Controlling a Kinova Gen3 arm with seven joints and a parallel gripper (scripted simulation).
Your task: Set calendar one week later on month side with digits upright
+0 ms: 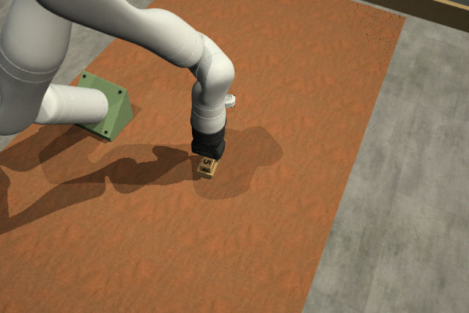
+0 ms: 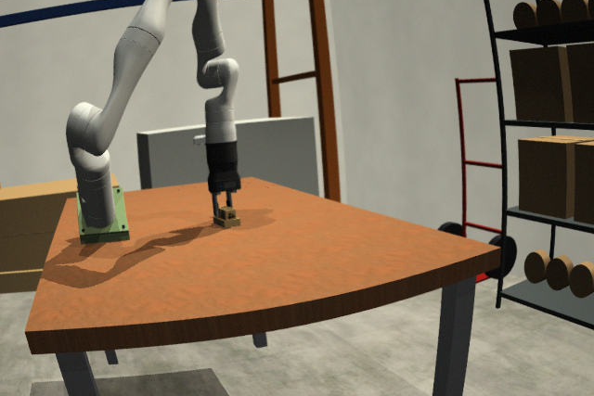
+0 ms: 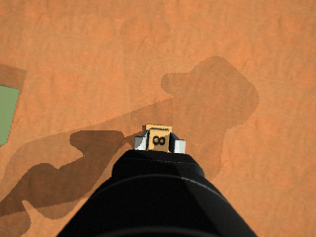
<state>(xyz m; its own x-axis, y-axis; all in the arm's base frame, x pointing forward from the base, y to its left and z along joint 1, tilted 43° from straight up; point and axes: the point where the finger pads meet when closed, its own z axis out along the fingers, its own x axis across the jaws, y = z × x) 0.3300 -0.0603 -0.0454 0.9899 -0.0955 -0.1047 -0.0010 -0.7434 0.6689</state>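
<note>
The wooden calendar tray is 20 mm to the right of my hand and 30 mm below it.
</note>
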